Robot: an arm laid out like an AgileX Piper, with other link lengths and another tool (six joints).
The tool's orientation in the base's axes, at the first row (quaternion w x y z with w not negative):
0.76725 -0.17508 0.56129 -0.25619
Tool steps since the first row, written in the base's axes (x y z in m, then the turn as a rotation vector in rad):
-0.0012 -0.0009 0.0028 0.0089 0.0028 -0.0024
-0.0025 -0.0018 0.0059 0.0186 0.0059 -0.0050
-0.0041 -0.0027 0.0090 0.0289 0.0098 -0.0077
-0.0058 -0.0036 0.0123 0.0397 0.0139 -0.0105
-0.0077 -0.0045 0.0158 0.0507 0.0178 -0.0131
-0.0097 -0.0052 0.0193 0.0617 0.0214 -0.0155
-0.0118 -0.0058 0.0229 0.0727 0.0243 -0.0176
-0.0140 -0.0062 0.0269 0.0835 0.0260 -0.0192
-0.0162 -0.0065 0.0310 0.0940 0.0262 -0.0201
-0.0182 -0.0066 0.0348 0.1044 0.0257 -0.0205
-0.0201 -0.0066 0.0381 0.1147 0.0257 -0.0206
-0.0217 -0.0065 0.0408 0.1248 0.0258 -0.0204
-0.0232 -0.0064 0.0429 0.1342 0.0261 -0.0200
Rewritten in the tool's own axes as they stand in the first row. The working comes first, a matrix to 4 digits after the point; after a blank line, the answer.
The tool's axes in the first row as the columns of a matrix, in the base's axes (used below as rounded here):
0.2386 0.1966 0.9510
-0.5897 0.8074 -0.0189
-0.7716 -0.5563 0.3086

-0.0019 -0.0025 -0.0003 0.0023 0.0053 0.0077
-0.0041 -0.0052 -0.0005 0.0048 0.0112 0.0160
-0.0063 -0.0080 -0.0011 0.0071 0.0179 0.0249
-0.0088 -0.0109 -0.0017 0.0094 0.0249 0.0343
-0.0114 -0.0139 -0.0024 0.0117 0.0316 0.0438
-0.0141 -0.0168 -0.0032 0.0141 0.0380 0.0535
-0.0171 -0.0197 -0.0040 0.0166 0.0437 0.0632
-0.0204 -0.0227 -0.0049 0.0194 0.0481 0.0730
-0.0240 -0.0257 -0.0057 0.0225 0.0508 0.0827
-0.0273 -0.0283 -0.0064 0.0256 0.0527 0.0925
-0.0303 -0.0305 -0.0072 0.0281 0.0548 0.1022
-0.0328 -0.0322 -0.0079 0.0303 0.0567 0.1119
-0.0349 -0.0336 -0.0087 0.0321 0.0586 0.1210

